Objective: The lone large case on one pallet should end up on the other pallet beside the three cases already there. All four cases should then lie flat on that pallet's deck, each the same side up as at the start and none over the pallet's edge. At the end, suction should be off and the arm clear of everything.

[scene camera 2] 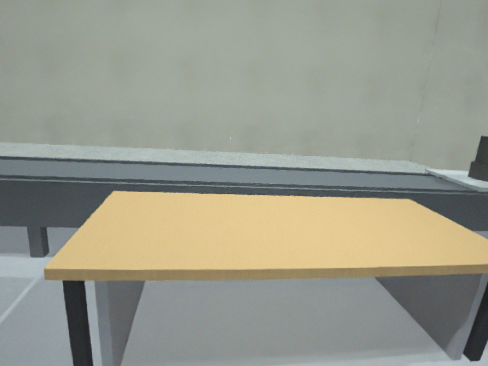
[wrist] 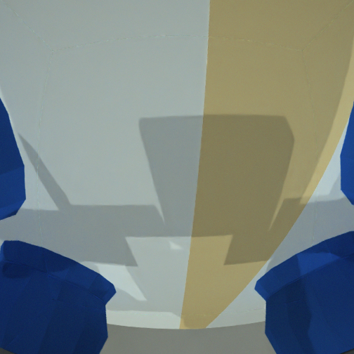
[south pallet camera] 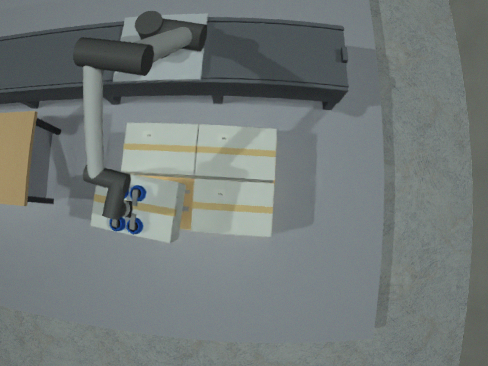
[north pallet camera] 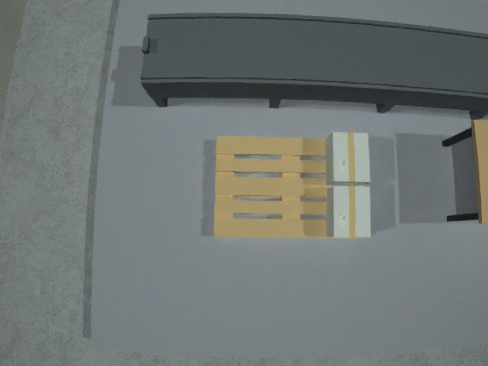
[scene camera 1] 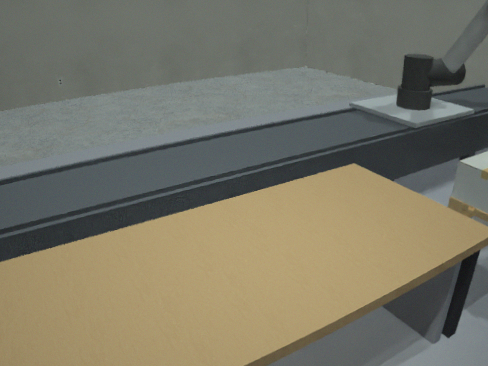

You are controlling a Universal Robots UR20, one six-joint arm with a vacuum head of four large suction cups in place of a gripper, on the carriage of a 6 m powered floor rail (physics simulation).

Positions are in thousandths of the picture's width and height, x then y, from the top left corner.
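Observation:
There's a wooden pallet (north pallet camera: 595, 512) in view, along with the suction head (wrist: 160, 840).

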